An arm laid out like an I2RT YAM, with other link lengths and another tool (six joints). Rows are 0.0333 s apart.
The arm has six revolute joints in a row. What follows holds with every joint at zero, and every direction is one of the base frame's. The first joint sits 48.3 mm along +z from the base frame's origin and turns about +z. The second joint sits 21.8 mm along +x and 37 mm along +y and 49.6 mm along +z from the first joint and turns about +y. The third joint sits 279.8 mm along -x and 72.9 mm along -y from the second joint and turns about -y. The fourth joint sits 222.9 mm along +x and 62.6 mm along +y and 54.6 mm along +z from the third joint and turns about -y. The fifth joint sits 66.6 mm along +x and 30.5 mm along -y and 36.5 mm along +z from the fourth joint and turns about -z. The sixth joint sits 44.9 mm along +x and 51 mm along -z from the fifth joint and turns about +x. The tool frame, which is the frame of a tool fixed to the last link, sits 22 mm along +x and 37 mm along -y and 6 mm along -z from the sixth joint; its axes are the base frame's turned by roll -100.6, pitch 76.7 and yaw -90 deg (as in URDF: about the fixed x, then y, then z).
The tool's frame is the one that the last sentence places.
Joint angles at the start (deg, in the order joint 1, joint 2, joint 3, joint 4, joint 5, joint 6):
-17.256 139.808 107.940 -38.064 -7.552 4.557
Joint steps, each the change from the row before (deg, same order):
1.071 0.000 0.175 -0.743 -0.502 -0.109
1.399 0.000 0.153 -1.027 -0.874 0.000
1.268 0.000 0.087 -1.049 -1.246 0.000
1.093 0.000 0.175 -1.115 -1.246 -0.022
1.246 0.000 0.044 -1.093 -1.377 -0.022
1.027 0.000 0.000 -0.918 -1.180 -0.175
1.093 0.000 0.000 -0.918 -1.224 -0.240
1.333 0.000 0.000 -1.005 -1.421 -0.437
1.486 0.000 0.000 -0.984 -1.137 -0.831
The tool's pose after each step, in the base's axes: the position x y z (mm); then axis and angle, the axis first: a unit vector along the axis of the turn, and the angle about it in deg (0 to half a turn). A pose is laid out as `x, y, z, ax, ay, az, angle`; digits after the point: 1 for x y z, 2 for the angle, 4 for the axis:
450.5, -162.5, 70.0, 0.0348, 0.9917, 0.1236, 158.81
452.9, -149.9, 69.9, 0.0225, 0.9906, 0.1349, 159.67
454.4, -137.9, 69.3, 0.0111, 0.9888, 0.1491, 160.57
455.4, -127.2, 69.2, 0.0012, 0.9867, 0.1628, 161.45
456.1, -115.1, 68.6, -0.0098, 0.9840, 0.1778, 162.46
456.4, -105.1, 68.0, -0.0200, 0.9815, 0.1902, 163.37
456.5, -94.5, 67.4, -0.0311, 0.9787, 0.2029, 164.30
456.7, -81.8, 66.9, -0.0458, 0.9751, 0.2172, 165.35
457.0, -68.4, 66.5, -0.0647, 0.9714, 0.2286, 166.46

